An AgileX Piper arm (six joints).
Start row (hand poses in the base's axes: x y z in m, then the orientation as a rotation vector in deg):
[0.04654, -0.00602, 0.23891, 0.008, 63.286, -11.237]
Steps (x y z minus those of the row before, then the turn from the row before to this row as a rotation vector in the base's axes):
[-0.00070, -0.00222, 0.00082, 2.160, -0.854, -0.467]
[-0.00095, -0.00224, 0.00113, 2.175, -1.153, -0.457]
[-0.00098, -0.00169, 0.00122, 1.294, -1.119, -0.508]
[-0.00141, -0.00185, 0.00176, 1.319, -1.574, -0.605]
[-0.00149, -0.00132, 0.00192, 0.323, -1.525, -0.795]
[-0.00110, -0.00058, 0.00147, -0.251, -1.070, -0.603]
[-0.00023, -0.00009, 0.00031, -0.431, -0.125, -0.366]
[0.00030, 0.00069, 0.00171, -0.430, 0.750, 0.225]
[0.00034, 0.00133, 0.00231, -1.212, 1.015, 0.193]
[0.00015, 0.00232, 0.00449, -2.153, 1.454, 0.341]
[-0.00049, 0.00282, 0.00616, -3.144, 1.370, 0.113]
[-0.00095, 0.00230, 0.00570, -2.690, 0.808, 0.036]
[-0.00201, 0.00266, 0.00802, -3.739, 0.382, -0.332]
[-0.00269, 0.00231, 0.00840, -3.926, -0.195, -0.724]
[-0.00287, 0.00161, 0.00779, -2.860, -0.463, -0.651]
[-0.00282, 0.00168, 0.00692, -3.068, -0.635, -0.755]
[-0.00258, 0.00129, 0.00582, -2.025, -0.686, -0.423]
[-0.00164, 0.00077, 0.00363, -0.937, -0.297, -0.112]
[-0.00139, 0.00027, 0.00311, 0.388, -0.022, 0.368]
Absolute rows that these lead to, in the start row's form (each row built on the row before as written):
[0.04584, -0.00824, 0.23973, 2.275, 62.647, -10.446]
[0.04489, -0.01048, 0.24086, 4.569, 61.694, -9.626]
[0.04391, -0.01217, 0.24208, 6.090, 60.680, -9.326]
[0.04250, -0.01402, 0.24384, 7.710, 59.204, -9.069]
[0.04101, -0.01534, 0.24576, 8.516, 57.670, -9.499]
[0.03991, -0.01592, 0.24723, 8.666, 56.544, -10.079]
[0.03968, -0.01601, 0.24754, 8.463, 56.353, -10.614]
[0.03998, -0.01532, 0.24925, 7.897, 57.067, -10.685]
[0.04032, -0.01399, 0.25156, 6.609, 57.958, -11.195]
[0.04047, -0.01167, 0.25605, 4.344, 59.180, -12.077]
[0.03998, -0.00885, 0.26221, 1.296, 60.177, -13.670]
[0.03903, -0.00655, 0.26791, -1.246, 60.642, -15.074]
[0.03702, -0.00389, 0.27593, -4.485, 60.526, -17.356]
[0.03433, -0.00158, 0.28433, -7.595, 59.788, -20.089]
[0.03146, 0.00003, 0.29212, -9.735, 58.912, -22.194]
[0.02864, 0.00171, 0.29904, -11.969, 57.811, -24.501]
[0.02606, 0.00300, 0.30486, -13.416, 56.794, -25.966]
[0.02442, 0.00377, 0.30849, -14.130, 56.326, -26.564]
[0.02303, 0.00404, 0.31160, -13.953, 56.326, -26.036]

